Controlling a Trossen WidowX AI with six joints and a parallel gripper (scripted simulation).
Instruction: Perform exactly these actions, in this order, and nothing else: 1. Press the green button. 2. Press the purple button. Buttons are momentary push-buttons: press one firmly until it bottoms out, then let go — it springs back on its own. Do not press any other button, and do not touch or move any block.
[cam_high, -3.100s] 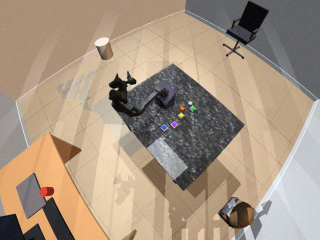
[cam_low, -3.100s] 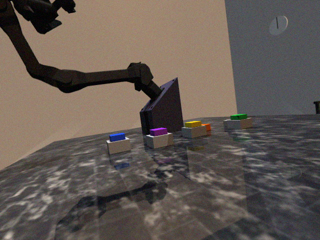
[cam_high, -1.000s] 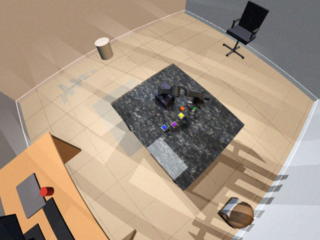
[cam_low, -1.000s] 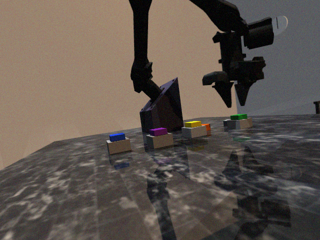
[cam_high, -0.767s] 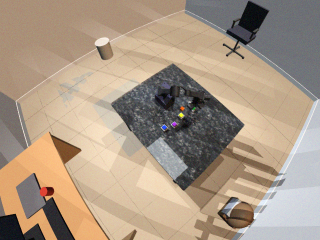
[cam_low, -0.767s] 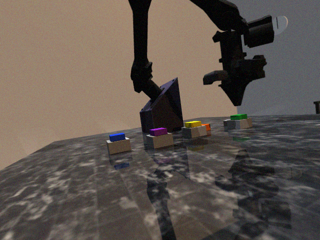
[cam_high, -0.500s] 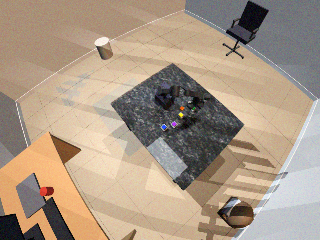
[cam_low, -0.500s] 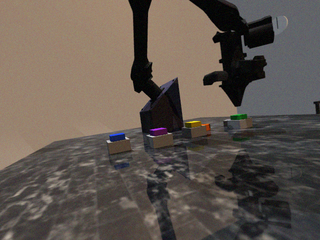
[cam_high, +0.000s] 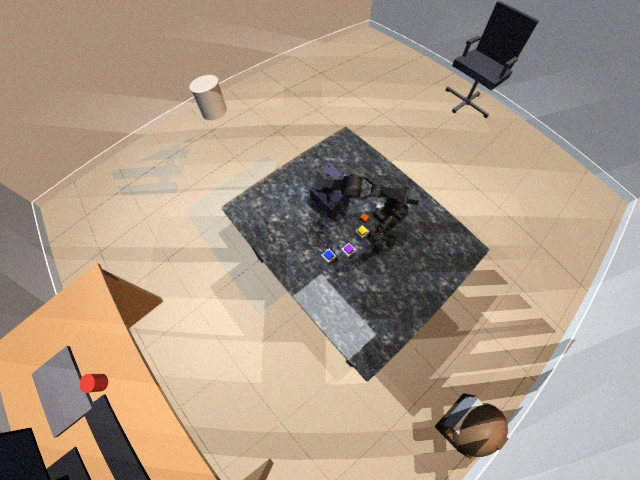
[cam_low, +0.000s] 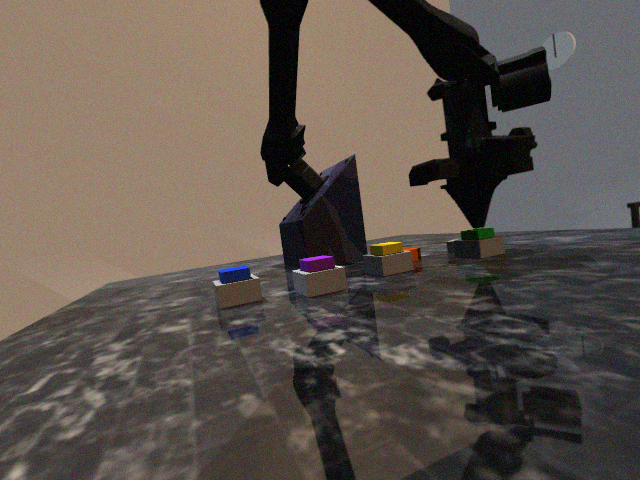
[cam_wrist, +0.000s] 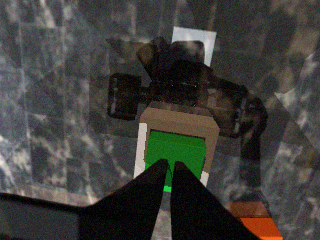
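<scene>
Now: the green button 10 mm below my gripper tip. The rest, counted from my gripper tip: purple button: 260 mm to the right, 10 mm below; then yellow button: 150 mm to the right, 20 mm behind, 10 mm below; then small orange block: 80 mm to the right, 70 mm behind, 30 mm below.
</scene>
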